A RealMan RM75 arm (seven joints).
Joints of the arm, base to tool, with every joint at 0 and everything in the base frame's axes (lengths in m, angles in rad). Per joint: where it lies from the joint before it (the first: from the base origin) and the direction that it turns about. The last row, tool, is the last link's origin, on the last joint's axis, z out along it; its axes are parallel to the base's.
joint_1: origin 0 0 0.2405 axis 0 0 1
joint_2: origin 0 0 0 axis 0 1 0
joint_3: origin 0 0 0.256 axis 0 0 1
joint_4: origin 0 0 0 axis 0 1 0
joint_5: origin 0 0 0.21 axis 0 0 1
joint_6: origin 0 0 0 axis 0 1 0
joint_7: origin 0 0 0.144 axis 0 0 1
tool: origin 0 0 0
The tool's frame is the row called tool.
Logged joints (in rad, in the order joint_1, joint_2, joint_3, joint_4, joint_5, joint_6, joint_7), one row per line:
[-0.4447, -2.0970, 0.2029, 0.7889, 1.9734, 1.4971, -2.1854]
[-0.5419, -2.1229, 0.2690, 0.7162, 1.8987, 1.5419, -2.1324]
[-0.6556, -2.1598, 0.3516, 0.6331, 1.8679, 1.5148, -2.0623]
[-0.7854, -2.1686, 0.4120, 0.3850, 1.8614, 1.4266, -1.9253]
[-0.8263, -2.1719, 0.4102, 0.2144, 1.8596, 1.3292, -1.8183]
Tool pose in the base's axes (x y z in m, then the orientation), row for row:
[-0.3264, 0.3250, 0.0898, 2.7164, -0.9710, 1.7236]
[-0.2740, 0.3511, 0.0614, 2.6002, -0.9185, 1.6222]
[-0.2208, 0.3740, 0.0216, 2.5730, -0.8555, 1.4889]
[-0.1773, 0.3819, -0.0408, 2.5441, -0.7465, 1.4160]
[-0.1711, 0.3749, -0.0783, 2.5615, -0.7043, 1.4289]
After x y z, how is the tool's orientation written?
As angles about the fixed x, y, z axes (roll, pitch, yaw), in radians.
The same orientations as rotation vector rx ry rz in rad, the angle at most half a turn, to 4 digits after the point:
[-1.7591, -1.6335, -1.2101]
[-1.9618, -1.5694, -1.3485]
[-2.1544, -1.5122, -1.3914]
[-2.3160, -1.5439, -1.3755]
[-2.3174, -1.6032, -1.3254]

